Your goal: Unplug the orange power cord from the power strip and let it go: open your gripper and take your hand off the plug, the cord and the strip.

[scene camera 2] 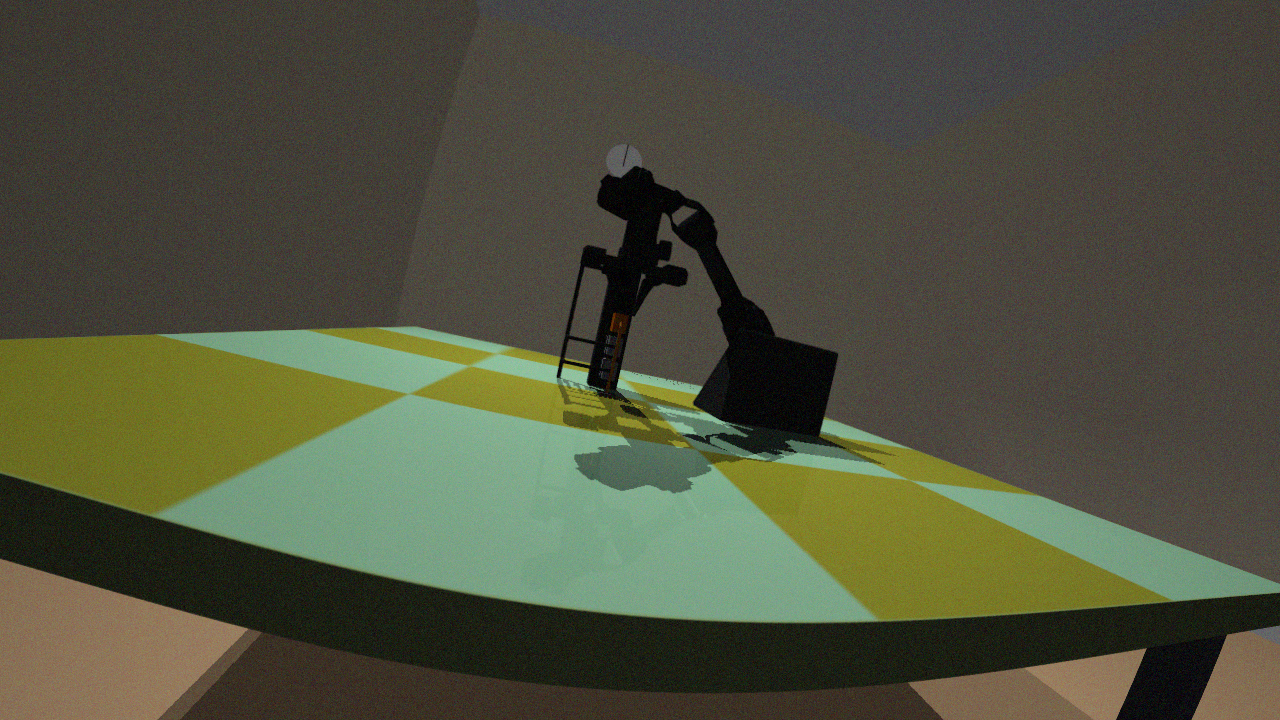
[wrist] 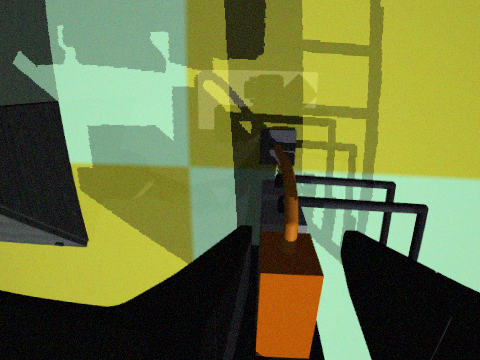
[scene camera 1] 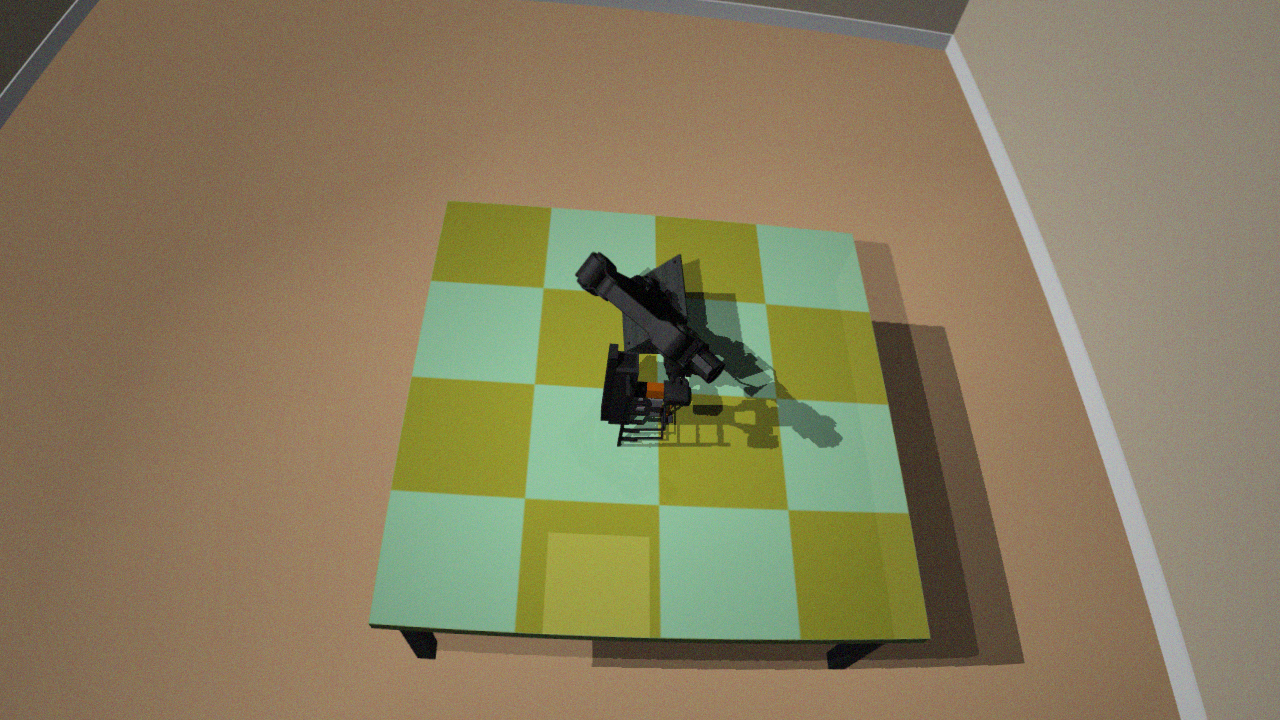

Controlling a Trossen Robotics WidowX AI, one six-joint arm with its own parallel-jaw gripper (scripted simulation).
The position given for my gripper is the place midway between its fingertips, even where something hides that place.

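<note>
My gripper [scene camera 2: 623, 314] is visible to me here. The wrist view gives me the gripper [wrist: 297, 239] as well, and in scene camera 1 I can see my gripper [scene camera 1: 671, 387] too.
</note>
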